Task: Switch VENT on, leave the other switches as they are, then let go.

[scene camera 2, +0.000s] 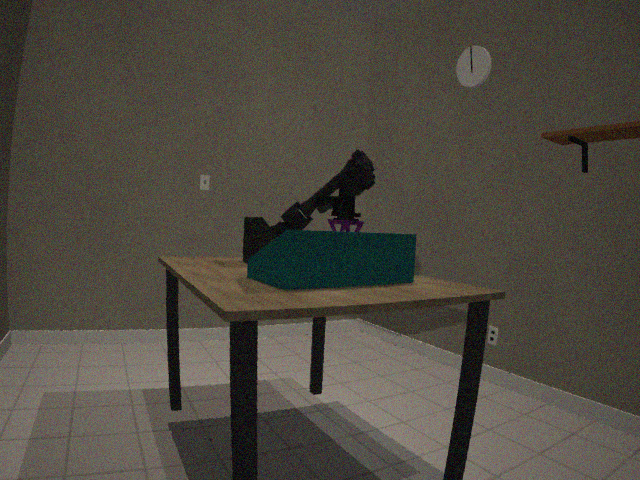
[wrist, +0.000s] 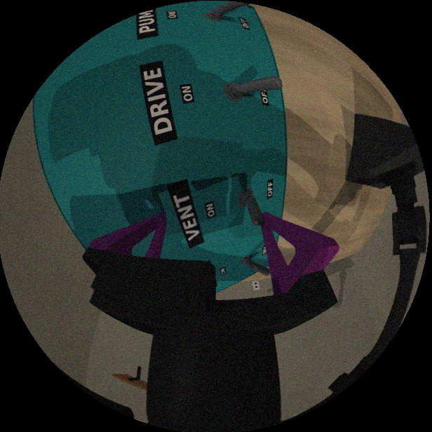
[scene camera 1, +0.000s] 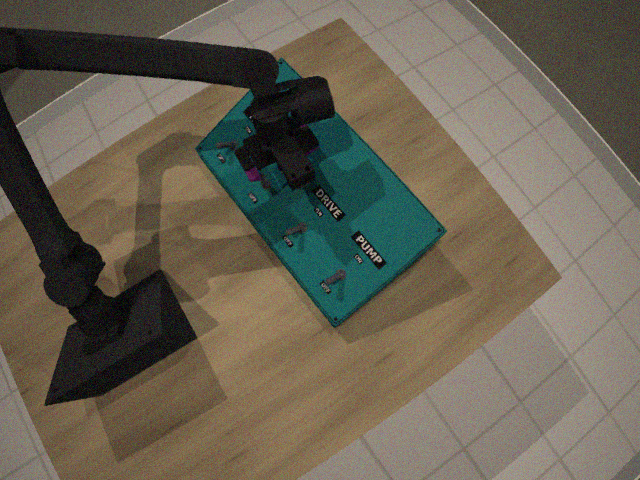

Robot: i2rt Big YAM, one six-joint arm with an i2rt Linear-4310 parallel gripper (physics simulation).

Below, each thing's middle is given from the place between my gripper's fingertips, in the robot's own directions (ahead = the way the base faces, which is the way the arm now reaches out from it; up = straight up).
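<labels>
There is the teal switch panel [scene camera 1: 359,218], which I find 5 cm to the right of my hand and 4 cm ahead of it, and also 5 cm below it.
</labels>
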